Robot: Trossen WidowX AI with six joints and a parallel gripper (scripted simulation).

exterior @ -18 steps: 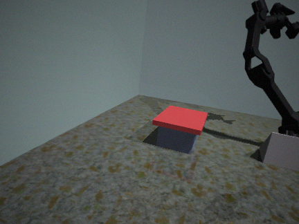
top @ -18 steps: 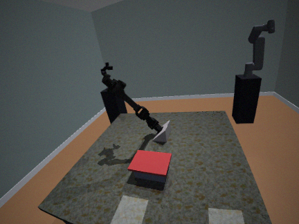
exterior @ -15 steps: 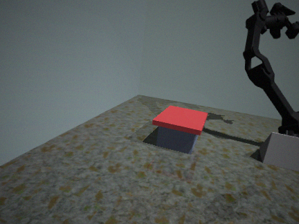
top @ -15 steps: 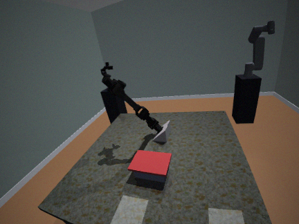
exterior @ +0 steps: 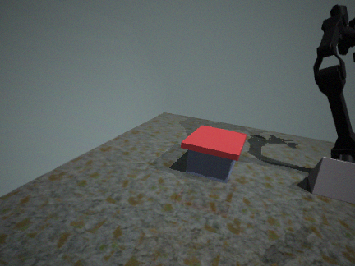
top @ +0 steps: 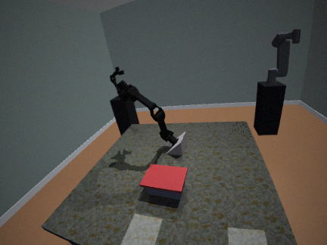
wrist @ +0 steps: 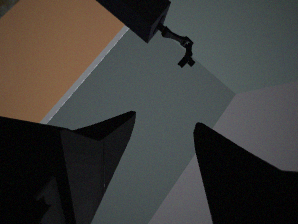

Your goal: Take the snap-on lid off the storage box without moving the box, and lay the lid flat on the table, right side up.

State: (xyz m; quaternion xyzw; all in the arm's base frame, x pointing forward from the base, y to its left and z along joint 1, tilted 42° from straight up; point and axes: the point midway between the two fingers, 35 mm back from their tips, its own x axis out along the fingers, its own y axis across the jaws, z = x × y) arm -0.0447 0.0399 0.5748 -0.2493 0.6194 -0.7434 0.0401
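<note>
The lid is 54 cm ahead of my gripper tip, 39 cm to the left of it and 40 cm below it. The rest, counted from my gripper tip: storage box: 54 cm ahead, 39 cm to the left, 45 cm below.
</note>
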